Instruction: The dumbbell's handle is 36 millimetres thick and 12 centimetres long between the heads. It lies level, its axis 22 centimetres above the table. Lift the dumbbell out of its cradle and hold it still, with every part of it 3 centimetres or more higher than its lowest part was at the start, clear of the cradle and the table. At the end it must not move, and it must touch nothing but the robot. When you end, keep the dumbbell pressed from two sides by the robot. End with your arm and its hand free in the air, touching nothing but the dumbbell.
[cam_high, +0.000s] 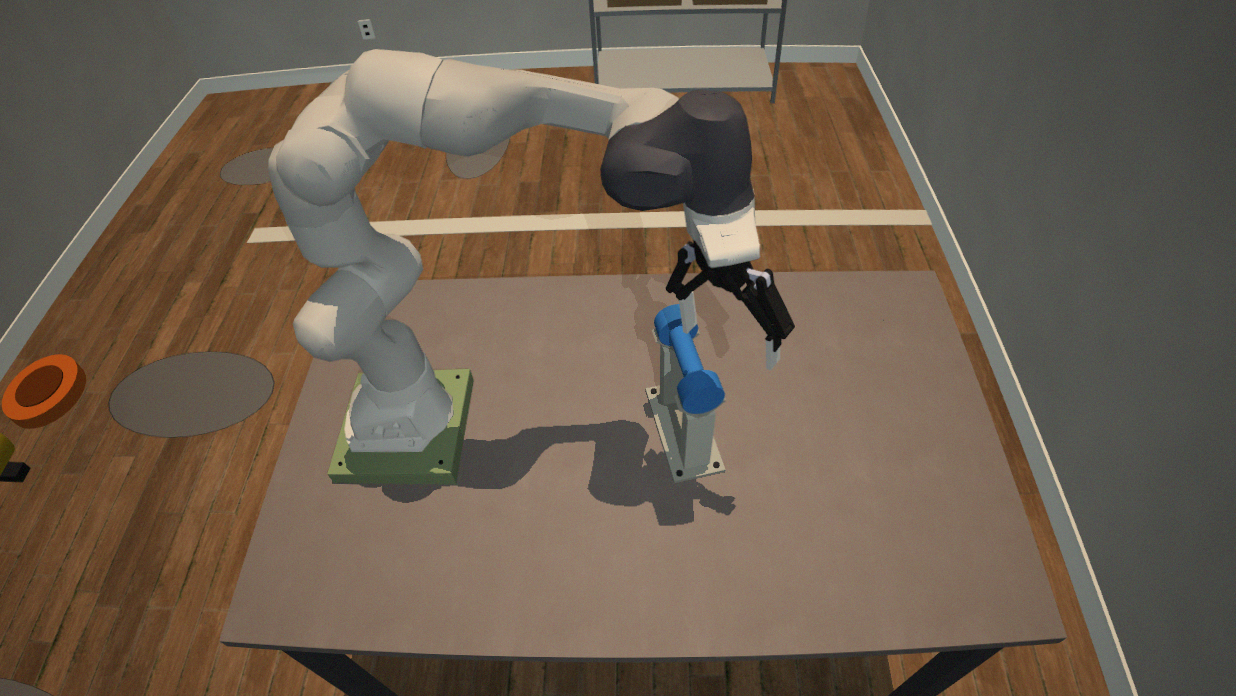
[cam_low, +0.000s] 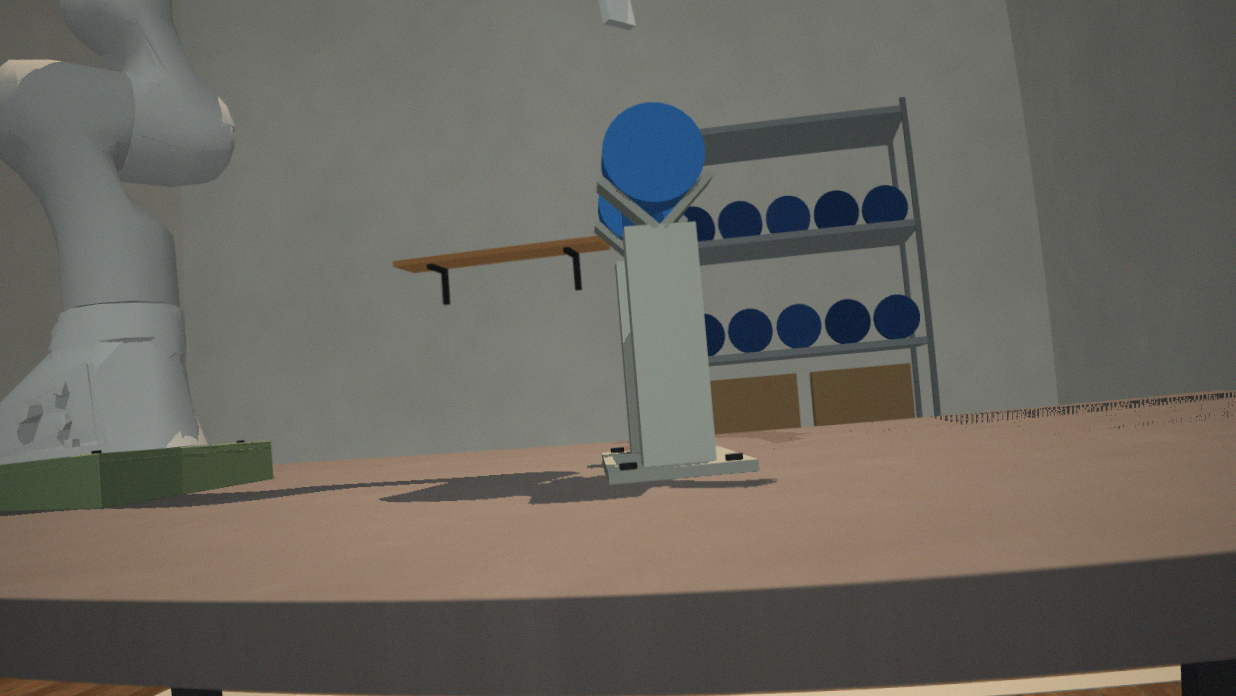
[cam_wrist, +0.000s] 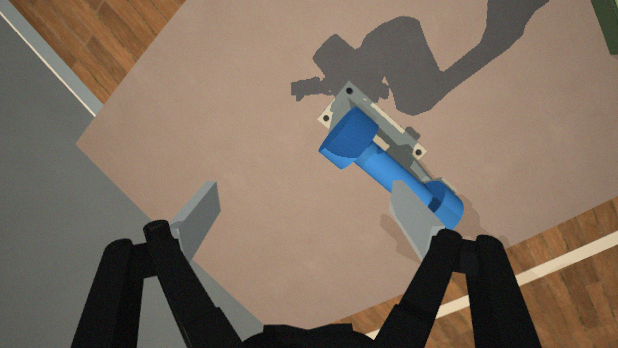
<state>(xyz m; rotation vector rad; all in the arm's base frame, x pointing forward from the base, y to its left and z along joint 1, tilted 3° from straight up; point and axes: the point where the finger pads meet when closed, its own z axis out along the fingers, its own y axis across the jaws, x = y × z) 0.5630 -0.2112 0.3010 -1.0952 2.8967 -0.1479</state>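
My hand is 140 mm above the blue dumbbell, 90 mm to the right of it and 40 mm past it. From my hand the other things lie so: grey cradle 270 mm below, 90 mm to the left, 40 mm behind.
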